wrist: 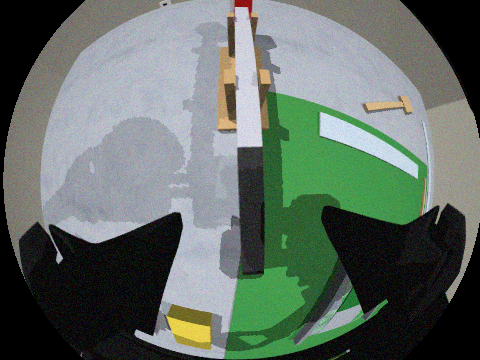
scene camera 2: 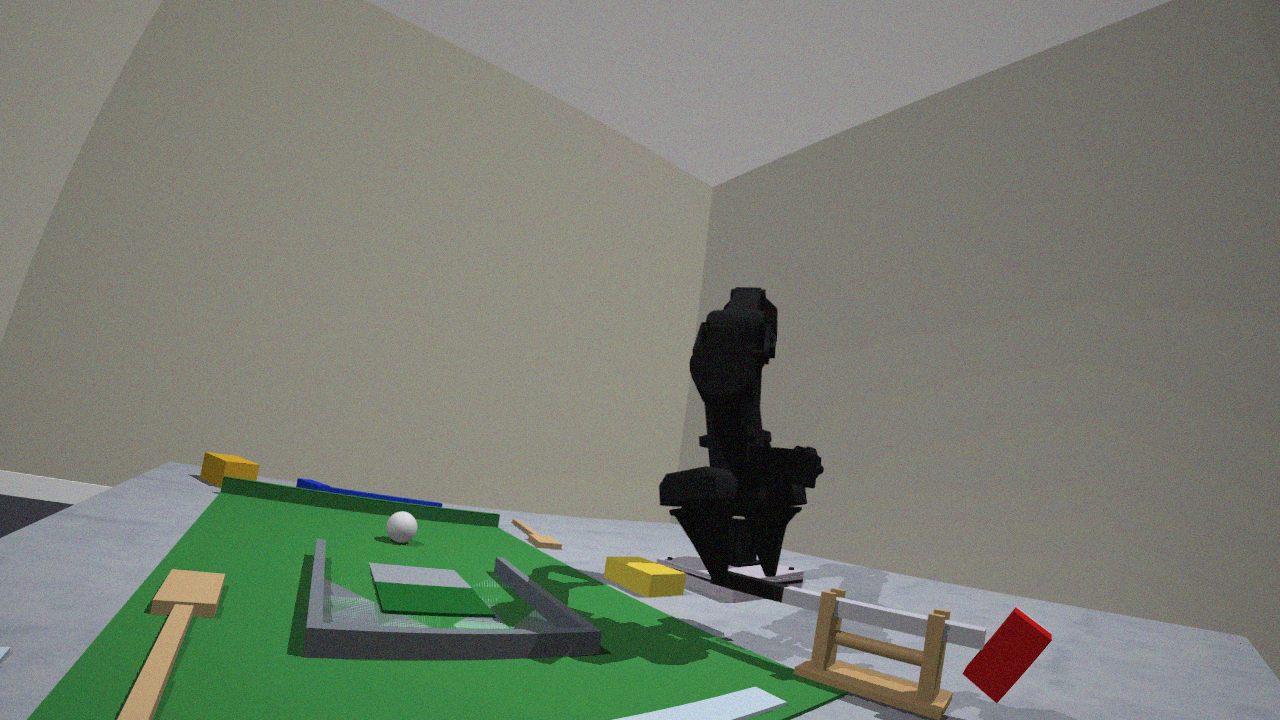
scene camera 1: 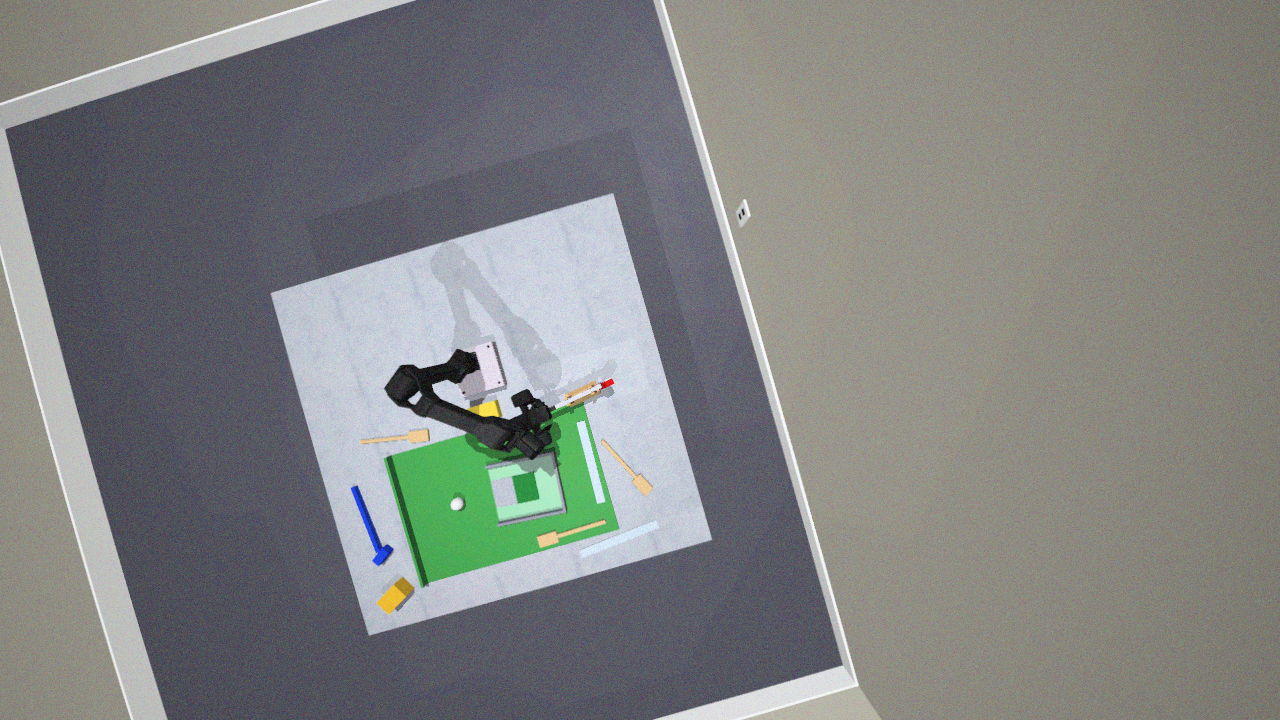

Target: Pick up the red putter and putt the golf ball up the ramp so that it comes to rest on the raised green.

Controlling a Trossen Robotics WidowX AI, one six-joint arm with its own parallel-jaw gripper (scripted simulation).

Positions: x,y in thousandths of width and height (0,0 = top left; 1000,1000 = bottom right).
gripper: wrist 532,607; scene camera 2 584,806; scene camera 1 425,573
blue putter: scene camera 2 236,672; scene camera 1 300,767; not seen in the wrist view (out of frame)
